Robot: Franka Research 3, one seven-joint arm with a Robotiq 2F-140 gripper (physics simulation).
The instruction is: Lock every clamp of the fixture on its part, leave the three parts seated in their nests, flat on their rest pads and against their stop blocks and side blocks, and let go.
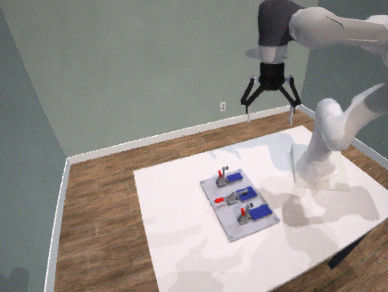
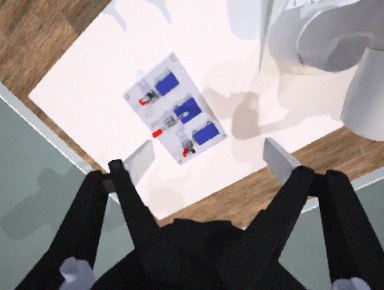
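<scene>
The grey fixture plate (image 1: 230,228) (image 2: 152,114) lies on the table with three blue parts in a row. The middle clamp (image 1: 232,198) (image 2: 170,121) has its red handle laid down outward and its arm over the middle part (image 1: 251,195) (image 2: 194,108). The far clamp (image 1: 221,180) (image 2: 150,96) stands with handle and arm raised beside the far part (image 1: 234,177) (image 2: 166,83). The near clamp (image 1: 244,216) (image 2: 188,146) is likewise raised beside the near part (image 1: 261,212) (image 2: 205,133). Exact seating is too small to tell. My gripper (image 1: 270,122) (image 2: 206,148) is open and empty, high above the table.
The white table (image 1: 175,200) (image 2: 75,95) carries the plate. The robot's base (image 1: 316,167) stands on a pale mounting plate (image 1: 325,184) to the right of the fixture. Shadows of the arm fall across the table. Walls stand beyond the wooden floor (image 1: 100,200).
</scene>
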